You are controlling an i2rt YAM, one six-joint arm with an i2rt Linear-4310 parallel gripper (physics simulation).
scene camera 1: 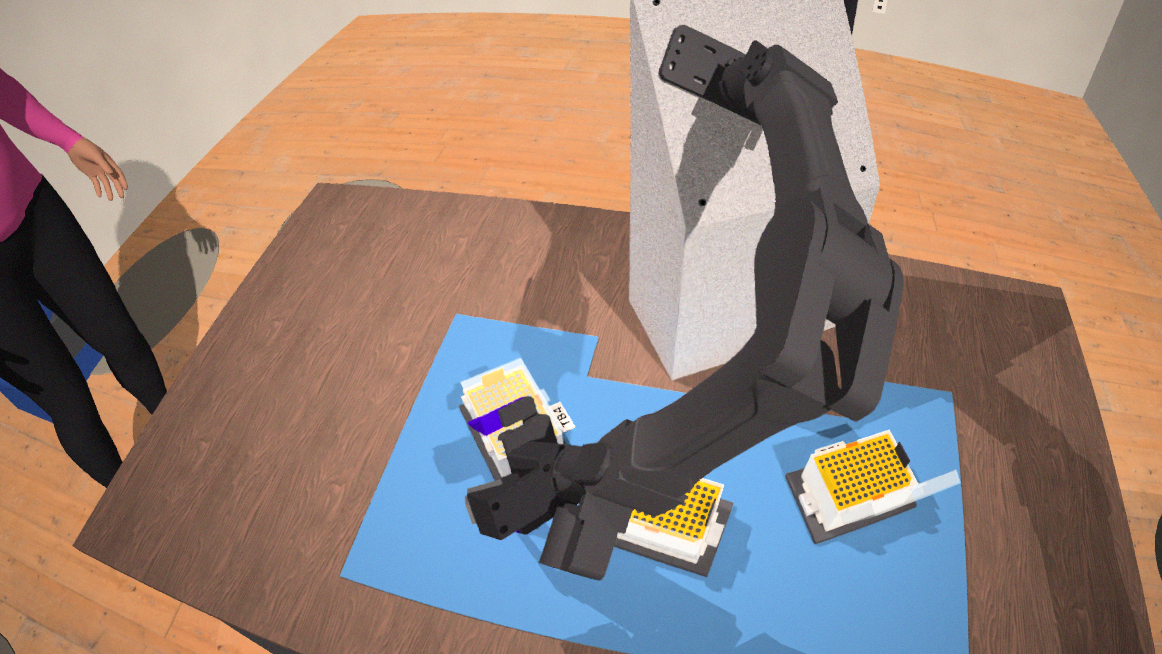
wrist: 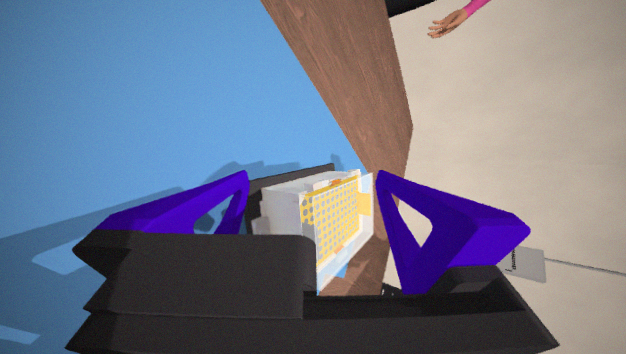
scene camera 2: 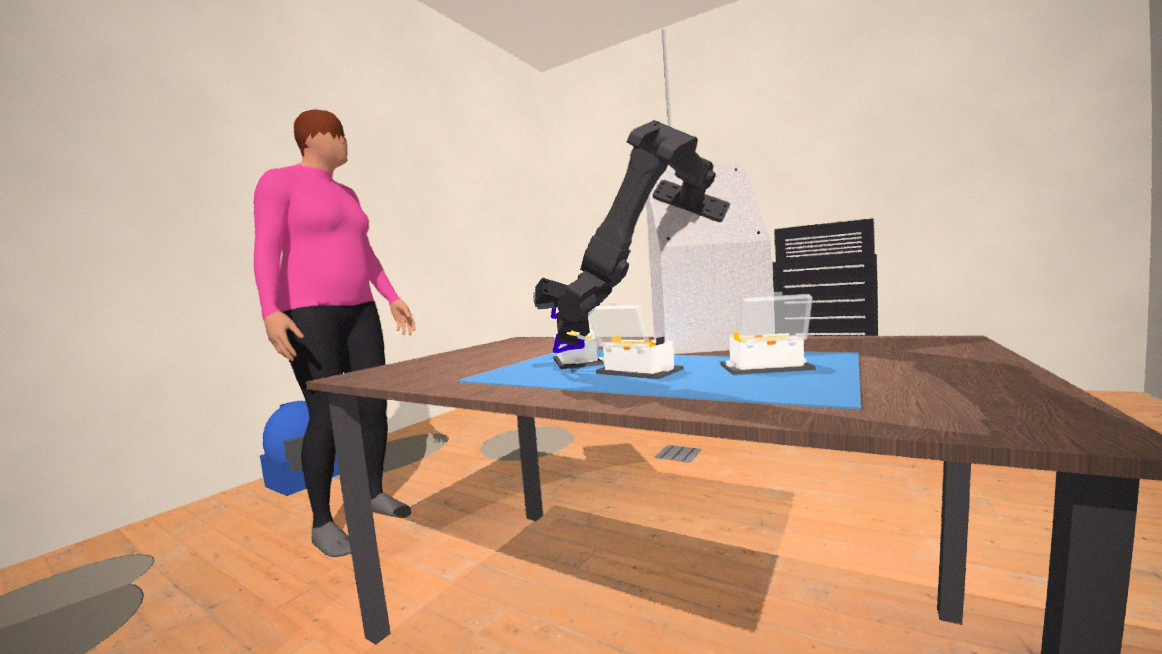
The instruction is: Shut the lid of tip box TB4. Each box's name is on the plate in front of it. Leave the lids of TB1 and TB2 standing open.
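Places are measured from the arm's base along level axes (x ahead, y left, z up), in centimetres.
Pixels of known places: gripper, between the fingertips: [scene camera 1: 484,459] [wrist: 312,177] [scene camera 2: 554,334]; arm's base, origin of its link: [scene camera 1: 742,85] [scene camera 2: 690,201].
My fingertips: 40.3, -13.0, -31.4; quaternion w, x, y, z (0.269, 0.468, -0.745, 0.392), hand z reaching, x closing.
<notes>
For each thing: its top centre in the pictures, then the offset to it from my fingertips, as dx, dy, dz. Level surfaces: height alone.
- Tip box TB4, centre of its top: [wrist: 352,231] [scene camera 1: 517,399] [scene camera 2: 579,330] -9.3, -1.3, -0.3
- right tip box, centre of its top: [scene camera 1: 862,459] [scene camera 2: 762,334] -21.1, +40.7, -1.4
- blue mat, height of its surface: dz -8.0
- brown table, height of its surface: dz -8.4
Tip box TB4 [scene camera 1: 505,463] [scene camera 2: 578,354] [wrist: 280,200] is white with a yellow rack, its name plate [scene camera 1: 561,416] beside it. Its clear lid [scene camera 1: 497,392] [wrist: 366,225] is down over the rack; whether it is fully shut I cannot tell. My gripper [scene camera 1: 502,477] [scene camera 2: 559,329] [wrist: 312,177] is open and empty, with one purple finger over the lid; contact is unclear. The middle tip box [scene camera 1: 674,532] [scene camera 2: 638,358] and the right tip box [scene camera 1: 853,503] [scene camera 2: 766,353] have unreadable plates. Their lids [scene camera 2: 619,322] [scene camera 2: 776,315] stand open.
The arm [scene camera 1: 707,438] [scene camera 2: 622,211] reaches over the middle box and partly hides it in scene camera 1. The boxes stand on a blue mat [scene camera 1: 422,519] [scene camera 2: 829,381] on a brown table [scene camera 1: 390,268] [scene camera 2: 918,389]. A speckled pedestal [scene camera 1: 715,300] [scene camera 2: 707,300] stands behind. A person [scene camera 2: 317,243] stands beside the table.
</notes>
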